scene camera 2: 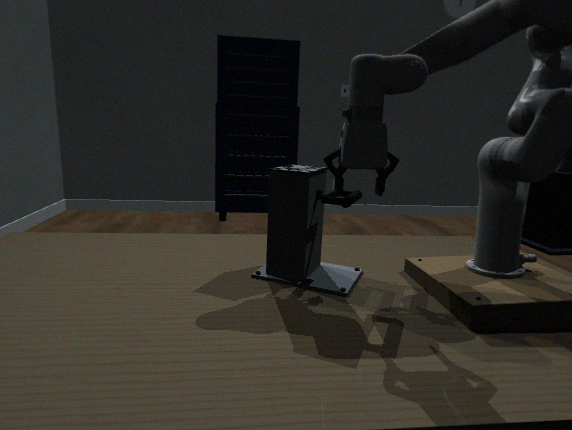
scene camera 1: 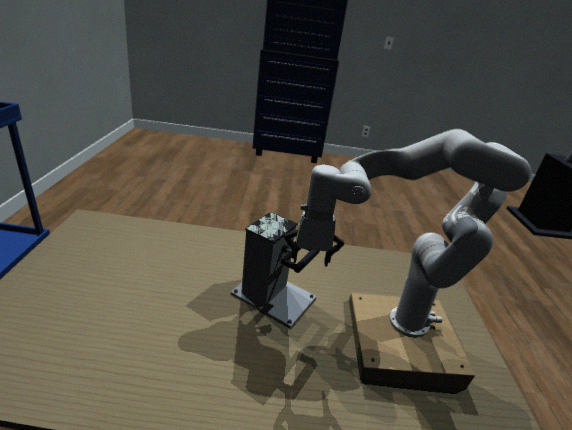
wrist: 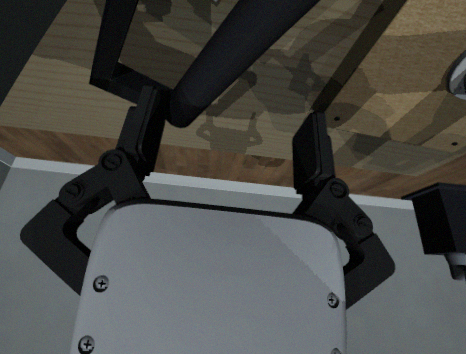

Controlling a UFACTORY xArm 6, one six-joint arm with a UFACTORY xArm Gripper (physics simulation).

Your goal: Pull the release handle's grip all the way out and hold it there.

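The release handle [scene camera 1: 306, 262] [scene camera 2: 353, 198] [wrist: 230, 57] is a black loop with a thick round grip bar. It sticks out from the upper right side of a dark square post [scene camera 1: 257, 270] [scene camera 2: 287, 220]. My gripper [scene camera 1: 310, 260] [scene camera 2: 360, 191] [wrist: 233, 113] points down, open and empty, with its fingertips about at handle height. In the wrist view the left fingertip overlaps the loop's side bar, and the near end of the grip lies just right of that finger. The right finger stands apart, well to the right of the grip. Whether the left finger touches the handle cannot be told.
The post stands on a grey bolted base plate [scene camera 1: 296, 301] [scene camera 2: 340, 277] on the wooden table [scene camera 1: 125, 310] [scene camera 2: 125, 350]. My arm's wooden base block [scene camera 1: 415, 367] [scene camera 2: 520, 295] is to the right. A dark blue cabinet [scene camera 1: 295, 105] [scene camera 2: 257, 125] stands against the back wall.
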